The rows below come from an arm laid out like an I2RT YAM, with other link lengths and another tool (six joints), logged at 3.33 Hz.
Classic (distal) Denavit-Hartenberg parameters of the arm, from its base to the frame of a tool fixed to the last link. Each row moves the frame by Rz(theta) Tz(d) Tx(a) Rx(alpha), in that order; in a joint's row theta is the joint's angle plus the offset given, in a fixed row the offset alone. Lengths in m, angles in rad.
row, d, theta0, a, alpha
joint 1, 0.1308, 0, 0.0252, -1.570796
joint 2, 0, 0, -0.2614, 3.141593
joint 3, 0, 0.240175, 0.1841, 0
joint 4, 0.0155, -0.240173, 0.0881, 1.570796
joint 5, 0.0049, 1.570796, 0, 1.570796
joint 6, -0.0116, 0.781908, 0.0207, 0.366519
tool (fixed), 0.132, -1.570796, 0, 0
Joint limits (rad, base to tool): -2.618..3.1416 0..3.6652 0..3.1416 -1.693..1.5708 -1.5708..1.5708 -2.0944..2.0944
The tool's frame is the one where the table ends.
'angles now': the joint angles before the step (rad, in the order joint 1, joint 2, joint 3, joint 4, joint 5, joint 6). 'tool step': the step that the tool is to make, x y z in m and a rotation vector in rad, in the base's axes. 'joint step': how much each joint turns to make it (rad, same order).
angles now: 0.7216, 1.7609, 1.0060, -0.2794, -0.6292, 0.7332
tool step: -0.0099, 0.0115, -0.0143, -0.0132, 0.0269, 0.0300
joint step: 0.0465, 0.0440, -0.0211, 0.0499, 0.0009, 0.0229
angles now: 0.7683, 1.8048, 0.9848, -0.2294, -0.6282, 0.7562
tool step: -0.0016, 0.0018, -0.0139, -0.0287, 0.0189, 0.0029
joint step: 0.0111, 0.0469, -0.0062, 0.0221, 0.0104, 0.0044
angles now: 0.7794, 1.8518, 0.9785, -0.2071, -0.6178, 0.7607
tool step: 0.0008, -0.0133, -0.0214, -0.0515, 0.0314, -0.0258
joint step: -0.0264, 0.0526, -0.0352, 0.0243, 0.0135, -0.0090
